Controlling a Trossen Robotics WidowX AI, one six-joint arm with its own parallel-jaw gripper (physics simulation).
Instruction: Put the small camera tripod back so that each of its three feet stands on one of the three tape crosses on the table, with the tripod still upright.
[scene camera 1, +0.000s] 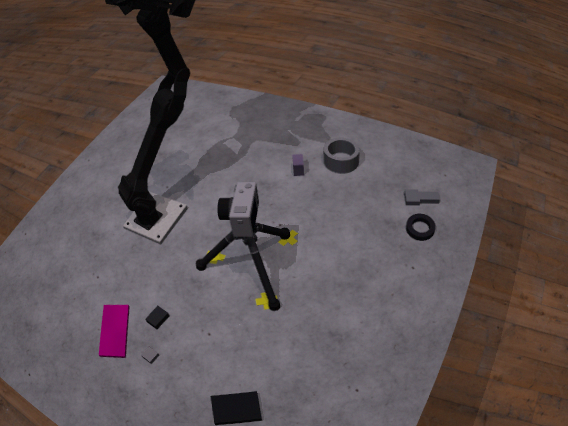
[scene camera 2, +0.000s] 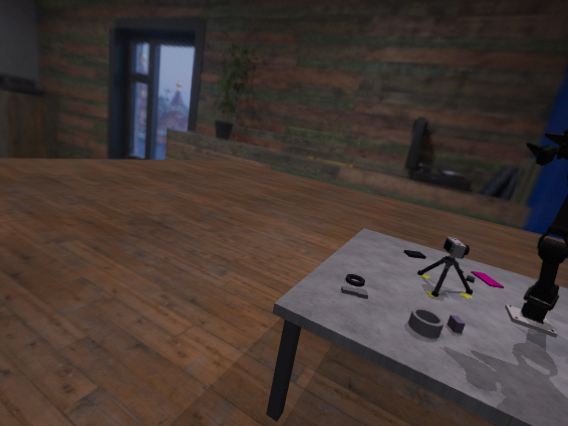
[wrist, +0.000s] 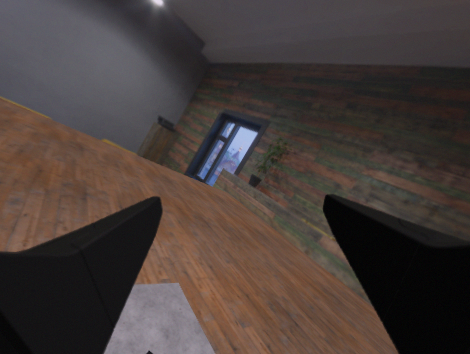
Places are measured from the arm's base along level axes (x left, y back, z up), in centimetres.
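Pixels of known places: gripper, fingertip midpoint: (scene camera 2: 536, 139) (wrist: 243, 203); arm's base at its link origin: (scene camera 1: 148, 218) (scene camera 2: 532, 317).
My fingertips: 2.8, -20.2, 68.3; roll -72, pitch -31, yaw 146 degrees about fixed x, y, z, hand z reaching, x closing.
For each thing: its middle in the pictures, then the offset to it from my fingertips, as dx, dy, dz. "pt": a spot on its surface instead.
- small tripod at the middle of its body: (scene camera 1: 232, 235) (scene camera 2: 456, 267) -1.5, -10.1, -58.3
- front foot at a spot on its surface: (scene camera 1: 274, 304) pt -6.9, -24.0, -68.0
- front cross at the middle of its body: (scene camera 1: 266, 300) -6.2, -21.2, -69.6
- right foot at a spot on its surface: (scene camera 1: 284, 233) pt +11.1, -14.8, -67.2
- right cross at the middle of its body: (scene camera 1: 288, 237) +12.0, -15.0, -69.6
- left foot at a spot on its surface: (scene camera 1: 201, 265) pt -7.2, -3.1, -67.8
- left cross at a spot on its surface: (scene camera 1: 216, 255) pt -4.9, -6.8, -63.9
- grey ring-shaped cup at the middle of its body: (scene camera 1: 341, 155) (scene camera 2: 425, 322) +43.1, -12.6, -67.2
- purple block at the middle of its body: (scene camera 1: 298, 165) (scene camera 2: 455, 324) +33.7, -4.2, -67.6
- black ring at the middle of its body: (scene camera 1: 420, 226) (scene camera 2: 355, 280) +31.6, -43.1, -68.9
- grey piece at the middle of its body: (scene camera 1: 422, 197) (scene camera 2: 354, 291) +41.7, -39.2, -68.9
- magenta slab at the middle of its body: (scene camera 1: 114, 330) (scene camera 2: 486, 279) -35.1, +4.1, -69.2
- small dark block at the middle of its body: (scene camera 1: 157, 317) -25.1, -3.0, -68.9
- black slab at the middle of its body: (scene camera 1: 236, 408) (scene camera 2: 414, 254) -33.8, -32.3, -68.9
The small tripod (scene camera 1: 263, 274) (scene camera 2: 443, 278) stands upright with a grey camera (scene camera 1: 243, 220) (scene camera 2: 456, 247) on top. Three yellow tape crosses lie by its feet. In scene camera 1, the front foot (scene camera 1: 274, 304) is at the right side of the front cross (scene camera 1: 262, 301). The right foot (scene camera 1: 284, 233) overlaps the upper left of the right cross (scene camera 1: 290, 240). The left foot (scene camera 1: 201, 265) is off to the lower left of the left cross (scene camera 1: 217, 257). My gripper (scene camera 2: 538, 140) (wrist: 243, 203) is open and empty, high above the table and away from the tripod.
A grey ring-shaped cup (scene camera 1: 341, 163) and purple block (scene camera 1: 298, 165) lie behind the tripod. A black ring (scene camera 1: 420, 237) and grey piece (scene camera 1: 421, 197) lie right. A magenta slab (scene camera 1: 114, 331), small dark block (scene camera 1: 157, 317) and black slab (scene camera 1: 236, 408) lie nearer the front.
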